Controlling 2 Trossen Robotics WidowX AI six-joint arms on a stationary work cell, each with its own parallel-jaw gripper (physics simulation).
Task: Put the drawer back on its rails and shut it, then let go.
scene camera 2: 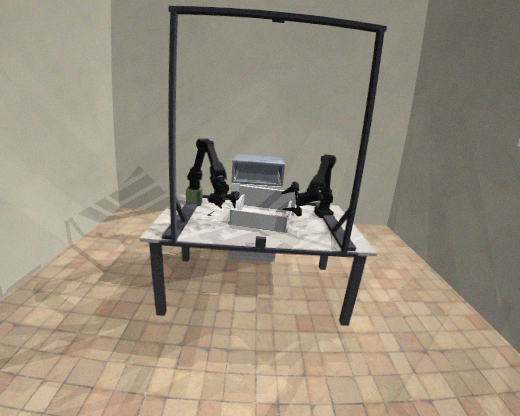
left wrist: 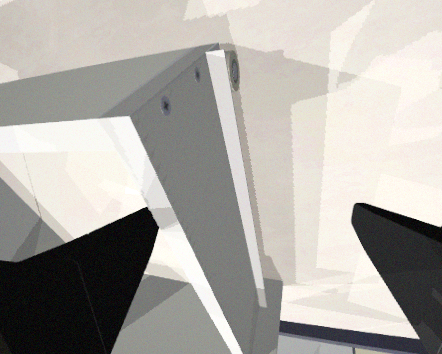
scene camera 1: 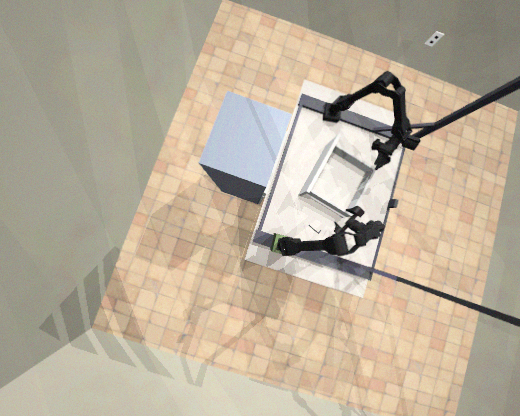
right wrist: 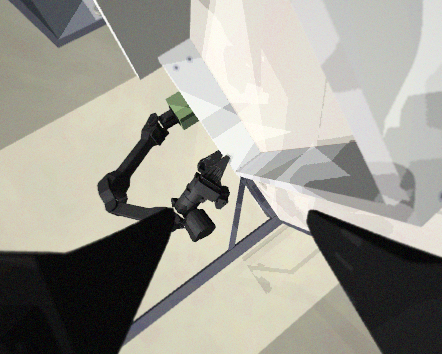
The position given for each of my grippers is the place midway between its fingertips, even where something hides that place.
Observation:
My right gripper point(right wrist: 239, 214) is open, with nothing in its grasp. Also in view: a grey drawer point(left wrist: 93, 144). Further things: my left gripper point(left wrist: 254, 213), a blue-grey cabinet point(scene camera 1: 226, 180) and a black frame point(scene camera 2: 312, 19).
The grey drawer shows as well in the right wrist view point(right wrist: 331, 106). My left gripper also shows in the right wrist view point(right wrist: 226, 152). The blue-grey cabinet also shows in scene camera 2 point(scene camera 2: 255, 174) and in the right wrist view point(right wrist: 67, 28).

